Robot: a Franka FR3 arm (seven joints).
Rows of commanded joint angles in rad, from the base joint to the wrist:
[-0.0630, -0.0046, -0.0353, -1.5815, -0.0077, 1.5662, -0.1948]
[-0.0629, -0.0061, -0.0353, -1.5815, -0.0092, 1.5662, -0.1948]
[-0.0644, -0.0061, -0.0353, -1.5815, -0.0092, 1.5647, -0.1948]
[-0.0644, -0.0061, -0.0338, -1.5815, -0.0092, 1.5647, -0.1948]
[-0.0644, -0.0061, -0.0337, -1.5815, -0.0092, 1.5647, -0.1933]
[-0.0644, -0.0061, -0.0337, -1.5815, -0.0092, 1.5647, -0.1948]
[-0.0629, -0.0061, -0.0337, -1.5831, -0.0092, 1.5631, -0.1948]
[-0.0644, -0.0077, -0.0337, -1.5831, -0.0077, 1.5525, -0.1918]
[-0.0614, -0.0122, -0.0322, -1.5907, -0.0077, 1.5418, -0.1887]
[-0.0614, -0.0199, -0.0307, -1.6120, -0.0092, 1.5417, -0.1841]
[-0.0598, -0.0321, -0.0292, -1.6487, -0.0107, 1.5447, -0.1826]
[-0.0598, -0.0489, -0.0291, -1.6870, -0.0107, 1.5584, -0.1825]
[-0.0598, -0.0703, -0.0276, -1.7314, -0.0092, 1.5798, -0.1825]
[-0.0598, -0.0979, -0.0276, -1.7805, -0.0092, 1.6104, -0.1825]
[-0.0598, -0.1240, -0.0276, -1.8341, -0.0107, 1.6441, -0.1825]
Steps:
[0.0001, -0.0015, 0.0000, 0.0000, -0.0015, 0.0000, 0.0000]
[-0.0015, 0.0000, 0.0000, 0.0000, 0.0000, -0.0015, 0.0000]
[0.0000, 0.0000, 0.0015, 0.0000, 0.0000, 0.0000, 0.0000]
[0.0000, 0.0000, 0.0001, 0.0000, 0.0000, 0.0000, 0.0015]
[0.0000, 0.0000, 0.0000, 0.0000, 0.0000, 0.0000, -0.0015]
[0.0015, 0.0000, 0.0000, -0.0016, 0.0000, -0.0016, 0.0000]
[-0.0015, -0.0016, 0.0000, 0.0000, 0.0015, -0.0106, 0.0030]
[0.0030, -0.0045, 0.0015, -0.0076, 0.0000, -0.0107, 0.0031]
[0.0000, -0.0077, 0.0015, -0.0213, -0.0015, -0.0001, 0.0046]
[0.0016, -0.0122, 0.0015, -0.0367, -0.0015, 0.0030, 0.0015]
[0.0000, -0.0168, 0.0001, -0.0383, 0.0000, 0.0137, 0.0001]
[0.0000, -0.0214, 0.0015, -0.0444, 0.0015, 0.0214, 0.0000]
[0.0000, -0.0276, 0.0000, -0.0491, 0.0000, 0.0306, 0.0000]
[0.0000, -0.0261, 0.0000, -0.0536, -0.0015, 0.0337, 0.0000]

